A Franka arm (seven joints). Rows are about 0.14 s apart.
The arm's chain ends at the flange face. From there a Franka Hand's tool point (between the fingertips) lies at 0.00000 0.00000 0.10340 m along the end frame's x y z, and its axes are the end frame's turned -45 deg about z.
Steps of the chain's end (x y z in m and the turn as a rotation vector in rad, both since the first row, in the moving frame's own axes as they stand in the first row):
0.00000, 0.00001, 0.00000, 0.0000, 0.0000, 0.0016
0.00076, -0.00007, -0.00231, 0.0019, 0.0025, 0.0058
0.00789, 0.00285, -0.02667, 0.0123, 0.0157, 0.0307
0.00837, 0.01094, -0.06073, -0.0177, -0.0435, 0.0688
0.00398, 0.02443, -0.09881, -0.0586, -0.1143, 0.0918
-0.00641, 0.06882, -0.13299, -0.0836, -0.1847, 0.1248
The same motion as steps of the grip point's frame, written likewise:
-0.00001, 0.00001, 0.00000, 0.0000, 0.0000, 0.0016
0.00091, 0.00053, -0.00231, -0.0004, 0.0031, 0.0058
0.00561, 0.00787, -0.02669, -0.0024, 0.0198, 0.0307
-0.00622, 0.01162, -0.06084, 0.0182, -0.0433, 0.0688
-0.02686, 0.01545, -0.09966, 0.0394, -0.1223, 0.0918
-0.07217, 0.03559, -0.13511, 0.0715, -0.1897, 0.1248

